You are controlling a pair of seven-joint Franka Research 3 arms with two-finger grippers.
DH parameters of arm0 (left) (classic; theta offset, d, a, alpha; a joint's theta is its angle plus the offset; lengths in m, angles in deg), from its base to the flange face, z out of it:
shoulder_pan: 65.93 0.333 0 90
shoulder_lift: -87.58 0 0 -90
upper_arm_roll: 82.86 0.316 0.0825 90
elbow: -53.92 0 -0.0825 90
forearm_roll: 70.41 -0.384 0 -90
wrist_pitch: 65.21 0 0.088 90
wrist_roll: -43.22 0.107 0 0
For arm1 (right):
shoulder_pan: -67.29 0.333 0 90
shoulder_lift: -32.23 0 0 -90
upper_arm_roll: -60.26 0.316 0.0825 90
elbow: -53.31 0 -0.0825 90
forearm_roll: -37.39 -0.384 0 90
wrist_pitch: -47.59 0 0.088 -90
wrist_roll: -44.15 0.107 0 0
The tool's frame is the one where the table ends.
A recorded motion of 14 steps. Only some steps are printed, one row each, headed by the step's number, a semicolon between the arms.
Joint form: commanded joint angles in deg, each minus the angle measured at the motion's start. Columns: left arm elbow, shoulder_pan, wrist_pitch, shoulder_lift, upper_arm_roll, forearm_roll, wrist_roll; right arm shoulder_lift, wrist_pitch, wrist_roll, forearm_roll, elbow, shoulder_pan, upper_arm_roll.
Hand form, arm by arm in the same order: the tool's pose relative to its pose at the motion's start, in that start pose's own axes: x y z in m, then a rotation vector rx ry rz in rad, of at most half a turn. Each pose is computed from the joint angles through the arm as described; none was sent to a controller.
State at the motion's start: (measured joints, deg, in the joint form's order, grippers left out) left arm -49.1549 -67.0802 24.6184 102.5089 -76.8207 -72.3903 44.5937; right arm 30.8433 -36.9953 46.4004 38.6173 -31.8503 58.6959 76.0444
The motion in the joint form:
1: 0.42 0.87 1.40 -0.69 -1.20 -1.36 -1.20; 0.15 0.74 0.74 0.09 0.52 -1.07 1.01
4: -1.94 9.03 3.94 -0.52 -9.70 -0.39 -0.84; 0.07 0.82 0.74 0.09 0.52 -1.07 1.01
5: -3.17 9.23 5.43 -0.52 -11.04 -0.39 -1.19; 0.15 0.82 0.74 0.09 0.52 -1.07 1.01
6: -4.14 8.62 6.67 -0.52 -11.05 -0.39 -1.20; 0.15 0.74 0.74 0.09 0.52 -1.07 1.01
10: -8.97 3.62 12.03 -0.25 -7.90 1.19 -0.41; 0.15 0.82 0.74 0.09 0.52 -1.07 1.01
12: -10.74 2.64 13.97 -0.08 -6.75 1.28 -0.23; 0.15 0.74 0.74 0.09 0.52 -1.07 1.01
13: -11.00 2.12 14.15 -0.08 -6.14 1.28 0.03; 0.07 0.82 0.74 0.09 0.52 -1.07 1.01
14: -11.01 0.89 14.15 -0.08 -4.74 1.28 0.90; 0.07 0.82 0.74 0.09 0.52 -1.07 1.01
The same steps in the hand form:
1: 0.0064 0.0017 -0.0002 0.0302 0.0200 -0.0155; -0.0023 0.0009 -0.0045 -0.0019 -0.0011 0.0144
4: 0.0090 0.0158 0.0135 0.0499 0.0261 -0.0049; -0.0020 0.0010 -0.0036 -0.0016 -0.0039 0.0143
5: 0.0110 0.0267 0.0215 0.0548 0.0310 0.0094; -0.0025 0.0009 -0.0043 -0.0020 -0.0025 0.0144
6: 0.0124 0.0320 0.0277 0.0542 0.0361 0.0208; -0.0023 0.0009 -0.0045 -0.0019 -0.0011 0.0144
10: 0.0145 0.0475 0.0570 0.0116 0.0511 0.0665; -0.0025 0.0009 -0.0043 -0.0020 -0.0025 0.0144
12: 0.0147 0.0453 0.0673 0.0051 0.0570 0.0671; -0.0023 0.0009 -0.0045 -0.0019 -0.0011 0.0144
13: 0.0147 0.0440 0.0693 0.0026 0.0556 0.0703; -0.0020 0.0010 -0.0036 -0.0016 -0.0039 0.0143
14: 0.0148 0.0414 0.0694 -0.0032 0.0553 0.0830; -0.0020 0.0010 -0.0036 -0.0016 -0.0039 0.0143

